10 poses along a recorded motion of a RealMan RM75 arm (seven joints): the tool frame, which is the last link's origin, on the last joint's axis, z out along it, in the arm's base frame.
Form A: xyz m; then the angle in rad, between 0 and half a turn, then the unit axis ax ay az.
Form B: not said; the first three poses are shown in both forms.
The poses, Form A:
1: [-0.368, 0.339, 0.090, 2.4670, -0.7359, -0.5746, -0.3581]
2: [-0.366, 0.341, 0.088, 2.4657, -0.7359, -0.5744, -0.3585]
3: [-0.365, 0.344, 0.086, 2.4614, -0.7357, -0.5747, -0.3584]
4: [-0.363, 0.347, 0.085, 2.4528, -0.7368, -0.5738, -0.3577]
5: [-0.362, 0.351, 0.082, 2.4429, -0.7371, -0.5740, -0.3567]
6: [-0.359, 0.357, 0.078, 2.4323, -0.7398, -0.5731, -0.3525]
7: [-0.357, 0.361, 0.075, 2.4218, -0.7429, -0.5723, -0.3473]
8: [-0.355, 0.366, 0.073, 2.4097, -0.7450, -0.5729, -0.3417]
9: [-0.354, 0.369, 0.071, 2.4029, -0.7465, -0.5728, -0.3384]
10: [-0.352, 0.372, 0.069, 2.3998, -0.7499, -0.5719, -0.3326]
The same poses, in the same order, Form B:
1: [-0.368, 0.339, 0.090, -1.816, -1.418, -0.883]
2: [-0.366, 0.341, 0.088, -1.815, -1.416, -0.884]
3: [-0.365, 0.344, 0.086, -1.811, -1.415, -0.882]
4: [-0.363, 0.347, 0.085, -1.807, -1.407, -0.877]
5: [-0.362, 0.351, 0.082, -1.801, -1.402, -0.871]
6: [-0.359, 0.357, 0.078, -1.799, -1.394, -0.857]
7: [-0.357, 0.361, 0.075, -1.799, -1.386, -0.841]
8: [-0.355, 0.366, 0.073, -1.795, -1.381, -0.823]
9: [-0.354, 0.369, 0.071, -1.794, -1.376, -0.813]
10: [-0.352, 0.372, 0.069, -1.800, -1.372, -0.798]
